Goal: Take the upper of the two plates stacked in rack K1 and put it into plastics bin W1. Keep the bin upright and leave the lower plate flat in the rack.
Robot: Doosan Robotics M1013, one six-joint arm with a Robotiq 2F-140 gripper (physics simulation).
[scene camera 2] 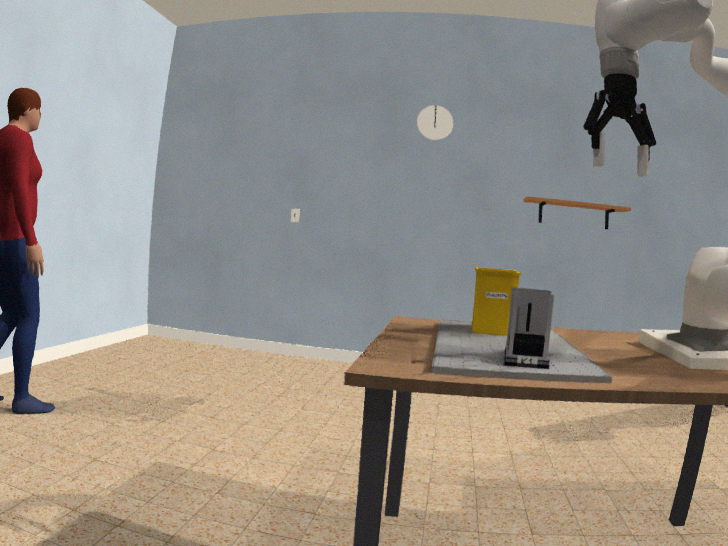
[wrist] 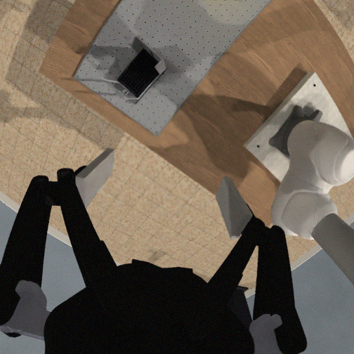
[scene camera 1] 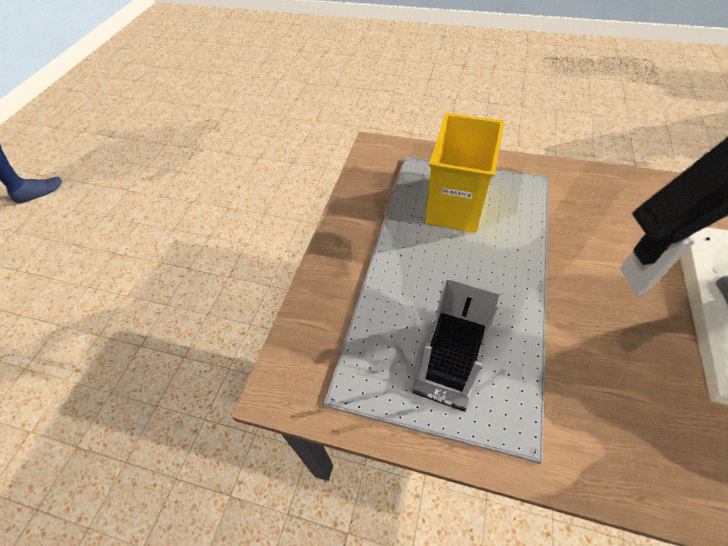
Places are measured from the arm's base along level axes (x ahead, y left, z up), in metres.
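Where they show: gripper, fingertip midpoint: [scene camera 2: 621, 171] [scene camera 1: 706, 270]; arm's base at its link origin: [scene camera 2: 705, 344].
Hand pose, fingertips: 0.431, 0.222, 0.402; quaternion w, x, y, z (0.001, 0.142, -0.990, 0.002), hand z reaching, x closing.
Each offset is from my fingertips to the centre of the thing, as dx, dy, dz. Level surfaces: height alone.
Rack K1 @(+0.172, -0.076, -0.351) [scene camera 1: 485, 302] [scene camera 2: 541, 311] [wrist: 161, 66] stands upright near the front of the perforated board, with a slotted grey back panel. Black gridded plates @(+0.170, -0.085, -0.387) [scene camera 1: 457, 352] [scene camera 2: 529, 344] [wrist: 140, 72] sit low in it and look flat; I cannot make out the seam between upper and lower. Plastics bin W1 @(+0.168, -0.498, -0.337) [scene camera 1: 455, 208] [scene camera 2: 491, 314], yellow and open-topped, stands upright behind the rack; it does not show in the wrist view. My gripper [scene camera 2: 620, 161] [wrist: 167, 174] is open and empty, pointing down, high above the table and to the right of rack and bin in scene camera 2.
The grey perforated board @(dz -0.426) [scene camera 1: 399, 282] [scene camera 2: 458, 352] [wrist: 200, 30] lies on the wooden table @(dz -0.439) [scene camera 1: 305, 329] [scene camera 2: 388, 352] [wrist: 250, 65]. The arm's pale base plate [scene camera 1: 714, 352] [scene camera 2: 664, 346] [wrist: 320, 100] is at the right. A wall shelf [scene camera 2: 576, 203] and a person [scene camera 2: 14, 188] stand away from the table.
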